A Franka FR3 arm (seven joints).
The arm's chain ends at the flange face. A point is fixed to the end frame.
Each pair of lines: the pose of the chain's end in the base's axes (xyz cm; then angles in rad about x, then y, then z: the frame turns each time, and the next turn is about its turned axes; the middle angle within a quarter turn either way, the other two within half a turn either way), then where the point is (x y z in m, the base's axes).
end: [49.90 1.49 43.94 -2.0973 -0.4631 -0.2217]
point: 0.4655 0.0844 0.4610
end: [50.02 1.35 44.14 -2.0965 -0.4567 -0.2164]
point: 0.4673 0.0833 0.4629
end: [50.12 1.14 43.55 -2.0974 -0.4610 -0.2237]
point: 0.4677 0.0809 0.4570
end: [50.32 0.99 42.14 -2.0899 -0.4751 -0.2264]
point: 0.4689 0.0787 0.4437
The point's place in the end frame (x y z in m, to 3 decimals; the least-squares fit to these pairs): 0.004 -0.054 0.059
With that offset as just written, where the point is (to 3 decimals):
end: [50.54 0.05 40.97 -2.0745 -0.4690 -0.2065]
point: 0.472 0.070 0.433
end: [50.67 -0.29 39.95 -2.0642 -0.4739 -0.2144]
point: 0.473 0.066 0.423
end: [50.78 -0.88 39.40 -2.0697 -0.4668 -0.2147]
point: 0.474 0.060 0.418
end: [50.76 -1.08 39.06 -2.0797 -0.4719 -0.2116]
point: 0.474 0.058 0.413
